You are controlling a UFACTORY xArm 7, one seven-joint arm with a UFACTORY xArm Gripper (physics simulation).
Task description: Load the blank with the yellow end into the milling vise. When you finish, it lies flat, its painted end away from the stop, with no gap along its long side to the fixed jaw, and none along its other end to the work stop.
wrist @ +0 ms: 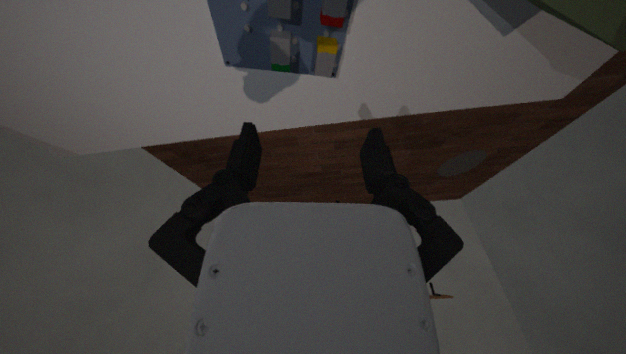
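The blank with the yellow end (327,56) is a grey block at the top of the wrist view, near the lower right corner of a blue plate (255,57). Its yellow end points toward the top of the view. My gripper (312,138) is open, with nothing between its fingers. It shows below the blue plate in the view and is apart from the blank. A vise cannot be made out in this view.
A grey blank with a green end (280,50) and one with a red end (333,12) are beside the yellow-ended blank. Small pegs stand on the plate. A green object (595,20) and a blue-grey one (505,17) show at the top right. A brown wooden floor (310,165) lies beyond the white table edge.
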